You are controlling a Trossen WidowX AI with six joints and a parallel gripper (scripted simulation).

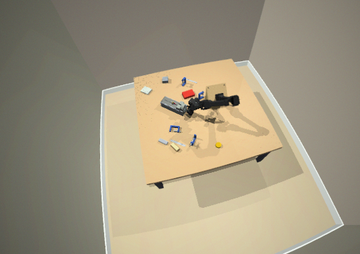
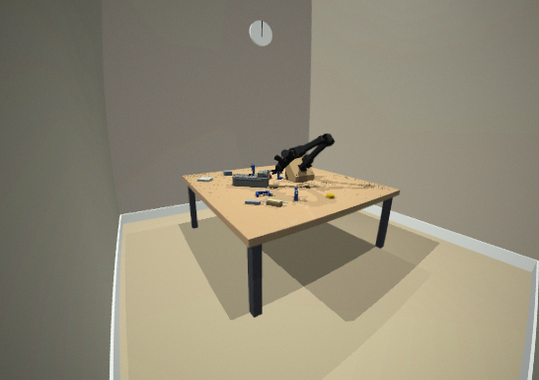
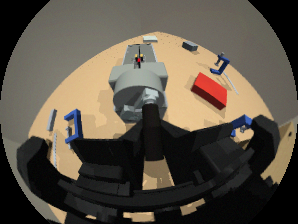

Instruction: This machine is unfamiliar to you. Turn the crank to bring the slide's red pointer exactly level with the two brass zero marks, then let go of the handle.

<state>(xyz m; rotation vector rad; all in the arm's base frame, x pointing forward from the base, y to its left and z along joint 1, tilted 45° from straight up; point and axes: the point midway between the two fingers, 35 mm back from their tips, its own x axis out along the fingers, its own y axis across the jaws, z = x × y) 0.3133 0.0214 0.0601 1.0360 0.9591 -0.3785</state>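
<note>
My gripper tip is now 1 cm past the dark crank handle, 1 cm to the right of it and 2 cm below it. From my gripper tip the other things lie so: red pointer: 11 cm ahead, 9 cm to the right, 1 cm below; tan block: 21 cm ahead, 33 cm to the left, 8 cm below; yellow disc: 17 cm behind, 42 cm to the left, 8 cm below.
</note>
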